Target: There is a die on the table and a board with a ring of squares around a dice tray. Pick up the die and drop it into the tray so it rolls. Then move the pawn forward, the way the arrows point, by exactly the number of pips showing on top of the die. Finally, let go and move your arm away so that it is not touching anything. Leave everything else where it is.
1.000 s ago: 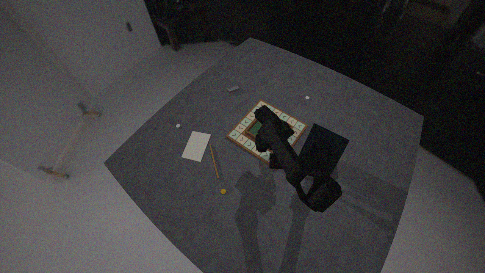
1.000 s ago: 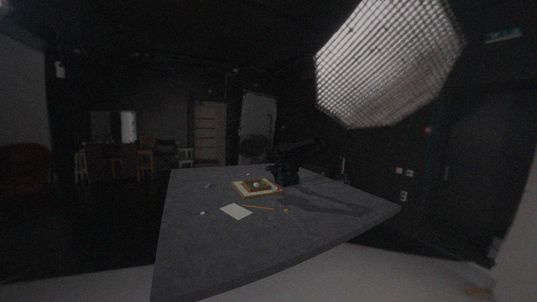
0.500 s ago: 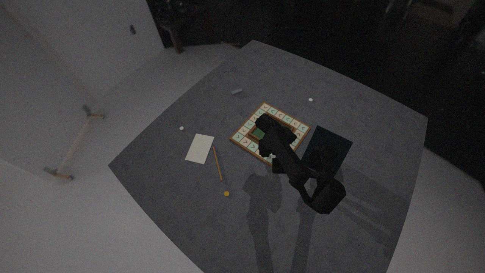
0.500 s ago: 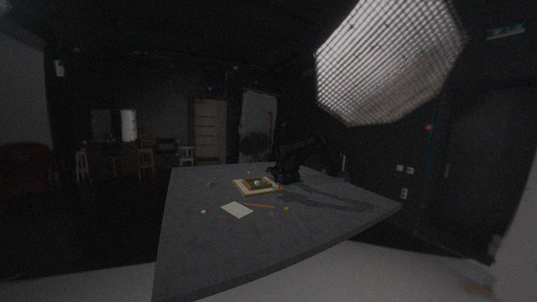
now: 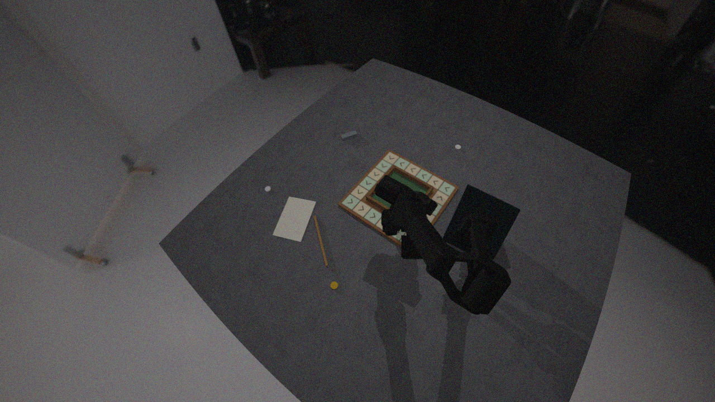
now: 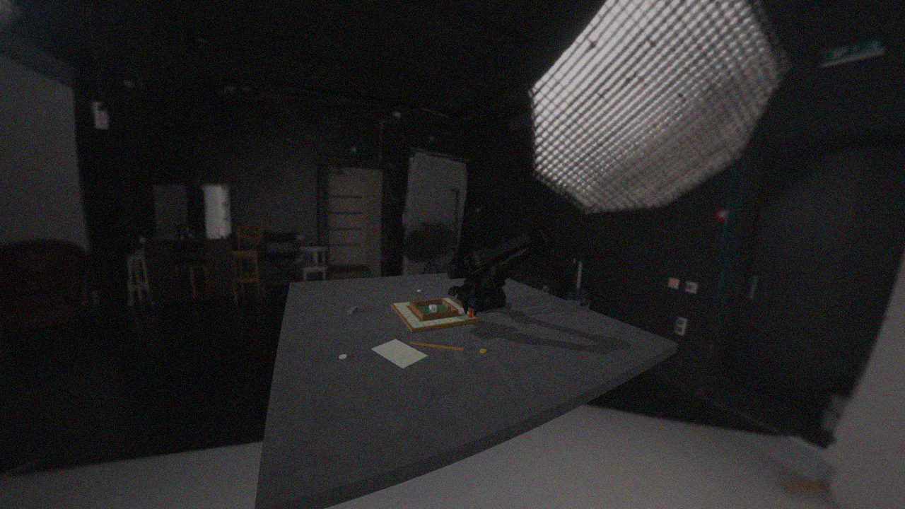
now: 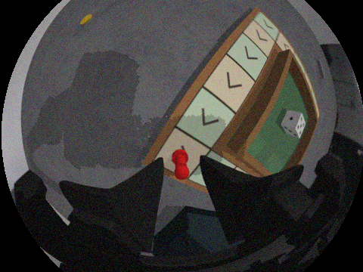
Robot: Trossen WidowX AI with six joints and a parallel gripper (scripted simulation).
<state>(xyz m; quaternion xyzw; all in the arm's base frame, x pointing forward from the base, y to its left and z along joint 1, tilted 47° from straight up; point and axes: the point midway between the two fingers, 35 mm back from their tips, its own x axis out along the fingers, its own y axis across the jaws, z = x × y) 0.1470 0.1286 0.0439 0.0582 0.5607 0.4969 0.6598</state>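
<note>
The white die is 12 cm ahead of my gripper tip and 10 cm to the right of it. Round my gripper tip: red pawn: 1 cm above; pencil: 21 cm ahead, 16 cm to the left, 2 cm below; yellow disc: 24 cm to the left, 9 cm ahead, 2 cm below.
</note>
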